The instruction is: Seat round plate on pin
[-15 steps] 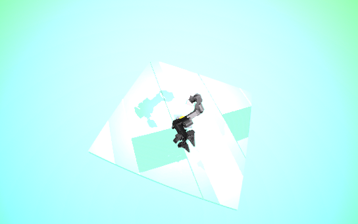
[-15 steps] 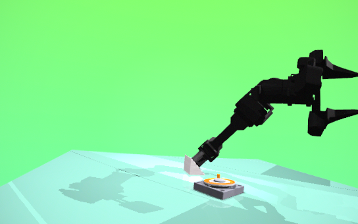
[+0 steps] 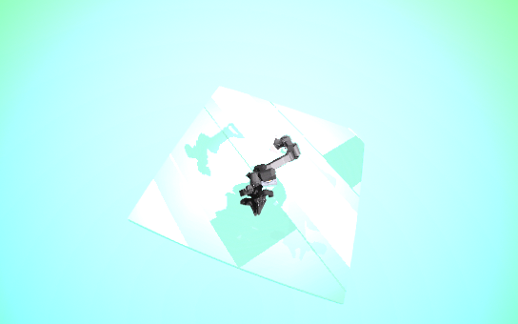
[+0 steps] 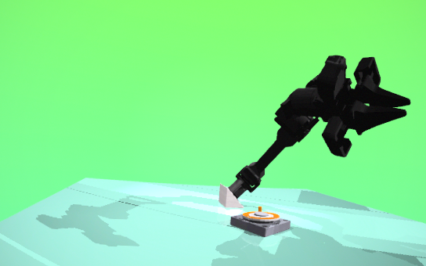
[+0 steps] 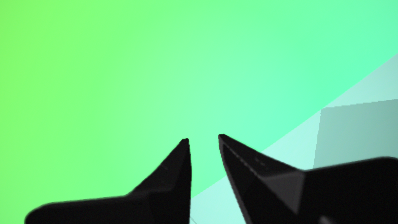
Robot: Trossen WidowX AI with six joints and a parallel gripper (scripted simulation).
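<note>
Right now the round plate is 420 mm behind my gripper tip, 260 mm below it and 20 mm to the right of it. The rest, counted from my gripper tip: base: 390 mm behind, 280 mm below, 30 mm to the right.
</note>
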